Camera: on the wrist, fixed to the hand. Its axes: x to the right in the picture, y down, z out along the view.
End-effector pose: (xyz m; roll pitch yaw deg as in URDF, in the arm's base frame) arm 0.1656 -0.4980 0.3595 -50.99 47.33 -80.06
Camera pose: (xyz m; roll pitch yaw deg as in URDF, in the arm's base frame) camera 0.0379 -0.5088 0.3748 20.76 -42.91 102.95
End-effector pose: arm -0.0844 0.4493 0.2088 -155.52 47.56 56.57
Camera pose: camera -0.0698 0.5331 0.3058 123.02 -50.65 -117.61
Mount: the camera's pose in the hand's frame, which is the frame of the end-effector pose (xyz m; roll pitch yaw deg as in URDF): -0.0190 -0.0819 -0.0979 -28.18 4.47 177.98
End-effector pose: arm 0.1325 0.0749 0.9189 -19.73 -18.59 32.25
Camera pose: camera 0.1934 -0.0169 0.8517 -8.52 23.48 -148.17
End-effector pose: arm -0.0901 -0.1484 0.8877 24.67 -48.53 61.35
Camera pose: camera -0.0224 -0.0946 0.7919 -57.34 51.60 -124.61
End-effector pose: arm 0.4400 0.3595 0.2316 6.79 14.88 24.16
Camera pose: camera 0.4267 0.2771 0.1332 -34.32 -10.67 -158.41
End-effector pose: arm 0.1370 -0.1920 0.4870 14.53 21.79 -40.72
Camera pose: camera 0.0555 -0.1940 0.3870 -41.53 -17.94 136.05
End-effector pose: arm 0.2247 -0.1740 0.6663 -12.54 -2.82 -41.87
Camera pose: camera 0.1459 -0.2392 0.5877 -15.65 7.62 137.13
